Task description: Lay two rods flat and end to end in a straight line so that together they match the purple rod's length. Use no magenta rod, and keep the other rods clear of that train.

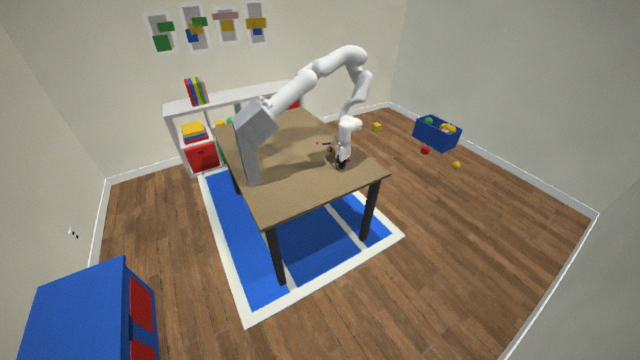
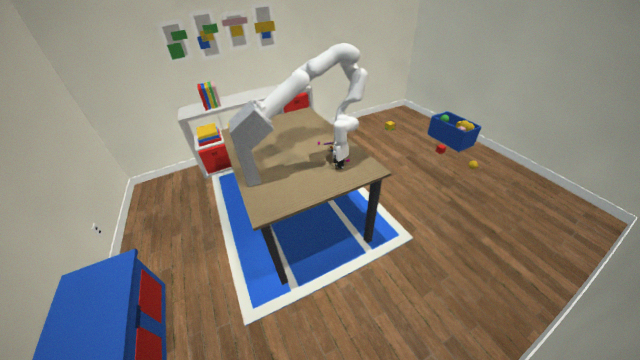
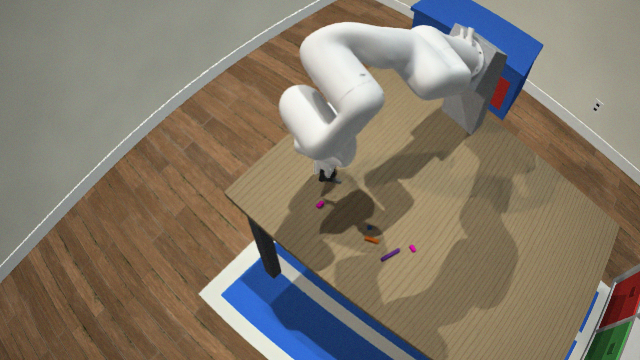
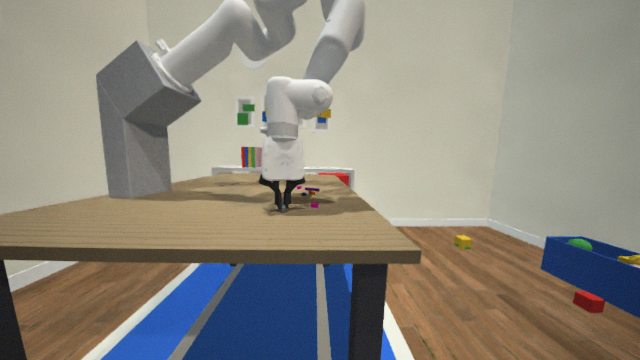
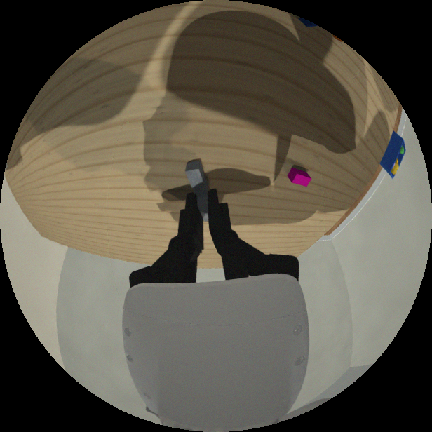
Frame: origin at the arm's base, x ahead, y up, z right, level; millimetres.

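Where they show: gripper, between the fingertips: (image 1: 341, 167) (image 2: 340, 166) (image 3: 328, 177) (image 4: 282, 207); arm's base, origin of its link: (image 1: 267, 112) (image 2: 262, 114) (image 3: 465, 56) (image 4: 173, 74).
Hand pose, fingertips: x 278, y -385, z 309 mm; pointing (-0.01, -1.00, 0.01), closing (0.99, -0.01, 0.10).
Observation:
Each offset is from my fingertips to the top centre of the thing. Level surfaces: height alone.
My gripper (image 3: 328, 179) (image 4: 283, 204) (image 5: 204, 202) is shut on a grey rod (image 5: 202, 201), low at the table top. Another grey rod {dx +2, dy +5, dz -24 mm} (image 5: 195, 175) (image 3: 337, 181) lies flat just beyond the fingertips, roughly in line with the held one. Their near ends look close or touching; the fingers and shadow hide the joint. The purple rod {dx +180, dy +2, dz -240 mm} (image 3: 390, 254) (image 4: 312, 189) (image 1: 326, 143) lies farther along the table. An orange rod {dx +152, dy +2, dz -175 mm} (image 3: 371, 240) and a small blue rod {dx +117, dy +2, dz -159 mm} (image 3: 369, 227) (image 5: 308, 22) lie between it and my gripper. One magenta rod {dx +90, dy +2, dz -5 mm} (image 3: 320, 204) (image 5: 300, 177) lies beside my gripper, another magenta rod {dx +145, dy +2, dz -298 mm} (image 3: 412, 248) beside the purple rod.
The wooden table {dy -8 mm} (image 3: 540, 200) (image 4: 150, 230) carries the arm's grey pedestal (image 4: 135, 125). The table's edge runs near the closer magenta rod. A blue toy bin (image 1: 436, 136) (image 4: 575, 262) and loose toys stand on the floor beyond. A white shelf (image 1: 172, 107) stands at the table's far end.

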